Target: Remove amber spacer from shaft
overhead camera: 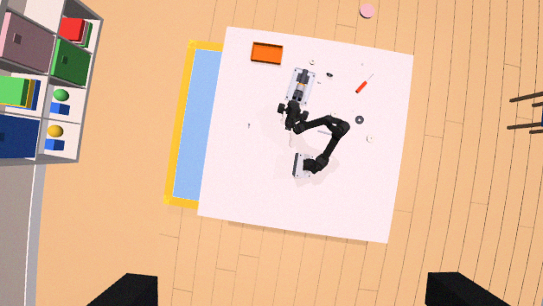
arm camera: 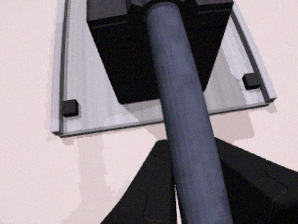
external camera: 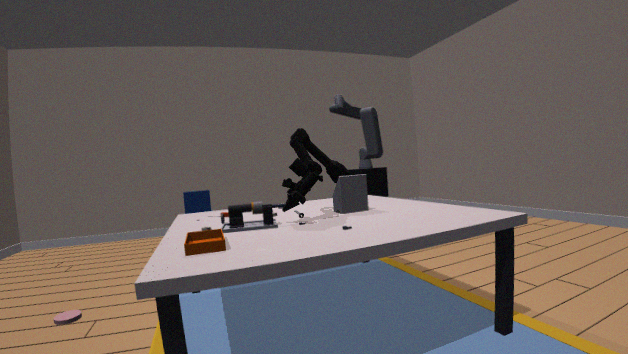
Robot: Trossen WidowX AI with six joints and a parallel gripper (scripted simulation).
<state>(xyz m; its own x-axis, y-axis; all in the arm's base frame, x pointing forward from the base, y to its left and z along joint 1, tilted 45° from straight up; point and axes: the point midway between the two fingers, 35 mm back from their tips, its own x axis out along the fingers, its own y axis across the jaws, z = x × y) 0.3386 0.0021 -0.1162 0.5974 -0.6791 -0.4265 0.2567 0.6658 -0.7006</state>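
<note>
My gripper tip is now 50 mm short of the grey-blue shaft, 10 mm to the left of it and 30 mm below it. Also, from my gripper tip: amber spacer (120 mm ahead, 30 mm to the right, 20 mm above); orange tray (350 mm ahead, 190 mm to the left, 50 mm below).
</note>
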